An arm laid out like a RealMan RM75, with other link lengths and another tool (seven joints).
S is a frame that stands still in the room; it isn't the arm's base.
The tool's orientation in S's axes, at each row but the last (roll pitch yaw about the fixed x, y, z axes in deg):
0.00 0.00 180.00
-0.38 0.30 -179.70
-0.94 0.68 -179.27
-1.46 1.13 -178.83
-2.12 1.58 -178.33
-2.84 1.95 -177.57
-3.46 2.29 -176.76
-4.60 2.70 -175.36
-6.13 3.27 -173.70
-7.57 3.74 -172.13
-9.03 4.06 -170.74
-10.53 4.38 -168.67
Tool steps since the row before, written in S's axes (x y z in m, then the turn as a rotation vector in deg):
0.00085 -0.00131 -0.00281 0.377 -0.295 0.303
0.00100 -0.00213 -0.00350 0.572 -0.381 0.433
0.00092 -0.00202 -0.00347 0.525 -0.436 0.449
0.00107 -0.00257 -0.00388 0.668 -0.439 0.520
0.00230 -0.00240 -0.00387 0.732 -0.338 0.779
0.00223 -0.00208 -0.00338 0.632 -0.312 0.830
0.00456 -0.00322 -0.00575 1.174 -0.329 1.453
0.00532 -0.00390 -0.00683 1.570 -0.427 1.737
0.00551 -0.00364 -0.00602 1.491 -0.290 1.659
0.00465 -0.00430 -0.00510 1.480 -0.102 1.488
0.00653 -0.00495 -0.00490 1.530 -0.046 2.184
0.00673 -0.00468 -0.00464 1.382 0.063 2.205
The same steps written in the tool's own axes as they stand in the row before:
-0.00085 0.00131 -0.00281 -0.377 0.295 0.303
-0.00097 0.00216 -0.00349 -0.572 0.381 0.433
-0.00085 0.00209 -0.00345 -0.525 0.435 0.450
-0.00094 0.00269 -0.00383 -0.669 0.439 0.518
-0.00212 0.00261 -0.00384 -0.743 0.331 0.772
-0.00202 0.00234 -0.00334 -0.646 0.298 0.824
-0.00414 0.00382 -0.00570 -1.211 0.309 1.427
-0.00466 0.00487 -0.00669 -1.610 0.417 1.702
-0.00473 0.00487 -0.00581 -1.542 0.281 1.613
-0.00368 0.00556 -0.00466 -1.546 0.118 1.418
-0.00529 0.00669 -0.00429 -1.654 -0.037 2.092
-0.00531 0.00674 -0.00389 -1.532 -0.176 2.097

